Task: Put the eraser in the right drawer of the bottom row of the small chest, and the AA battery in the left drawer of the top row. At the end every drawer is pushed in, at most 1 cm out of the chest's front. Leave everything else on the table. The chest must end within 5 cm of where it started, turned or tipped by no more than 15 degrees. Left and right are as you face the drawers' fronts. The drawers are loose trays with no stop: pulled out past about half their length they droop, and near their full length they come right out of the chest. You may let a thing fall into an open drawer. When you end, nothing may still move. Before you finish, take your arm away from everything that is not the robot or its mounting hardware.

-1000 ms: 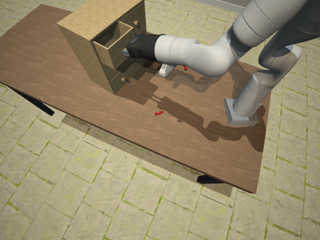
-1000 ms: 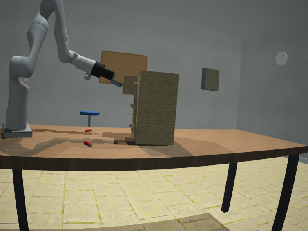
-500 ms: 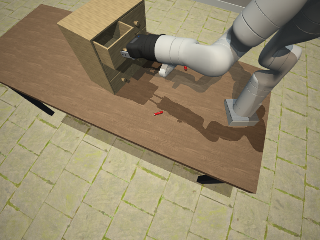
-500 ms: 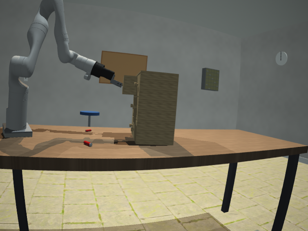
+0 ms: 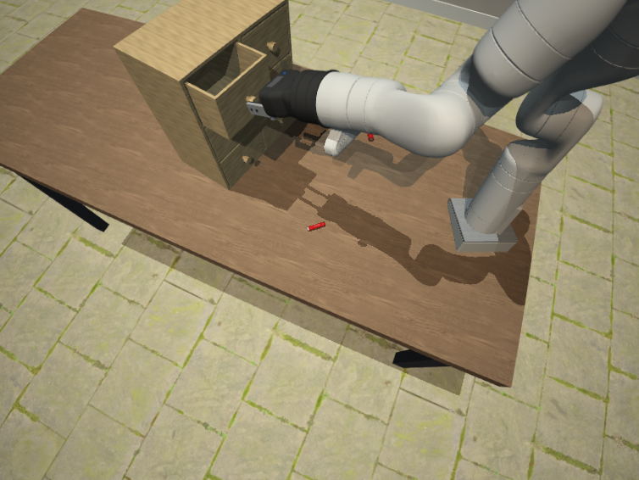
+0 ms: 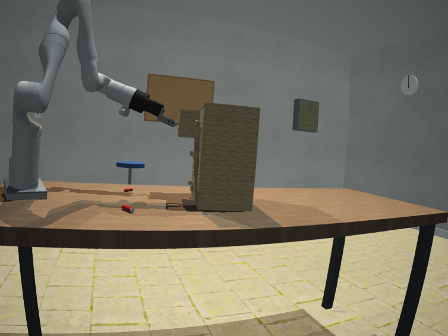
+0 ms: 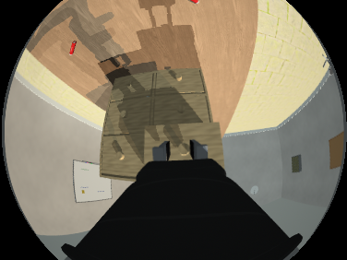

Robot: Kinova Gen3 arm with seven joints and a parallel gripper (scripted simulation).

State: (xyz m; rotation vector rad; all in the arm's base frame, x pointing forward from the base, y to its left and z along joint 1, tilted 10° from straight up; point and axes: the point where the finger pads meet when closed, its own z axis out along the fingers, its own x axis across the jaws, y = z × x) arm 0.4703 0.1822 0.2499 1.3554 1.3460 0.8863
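Right now the red AA battery is 280 mm to the right of my hand, 260 mm below it and 130 mm behind it. From my hand the other things lie so: red battery: 270 mm below, 140 mm behind, 60 mm to the left.
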